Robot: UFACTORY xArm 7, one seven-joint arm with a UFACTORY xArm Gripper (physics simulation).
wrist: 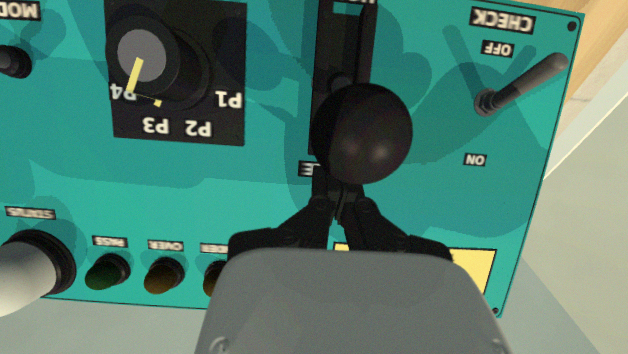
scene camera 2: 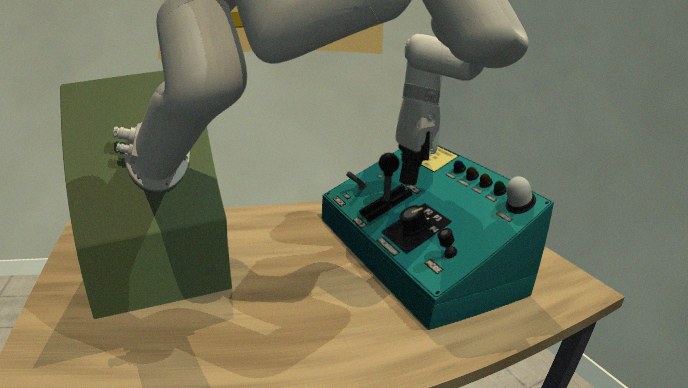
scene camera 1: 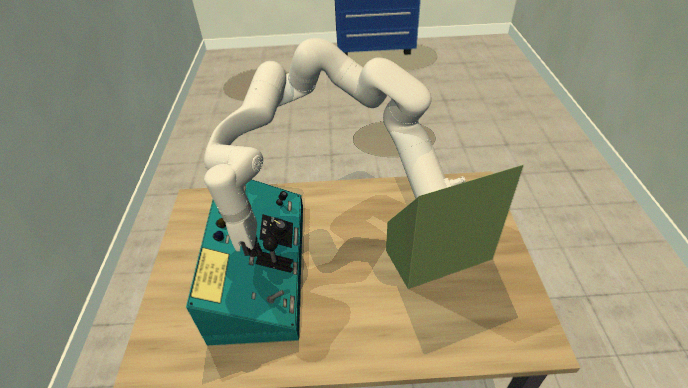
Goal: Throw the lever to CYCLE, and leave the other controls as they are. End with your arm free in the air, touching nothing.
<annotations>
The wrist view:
my gripper: 333,164
check toggle: 554,63
black ball-topped lever: 361,133
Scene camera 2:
my gripper: 407,183
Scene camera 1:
my gripper: 256,254
</annotations>
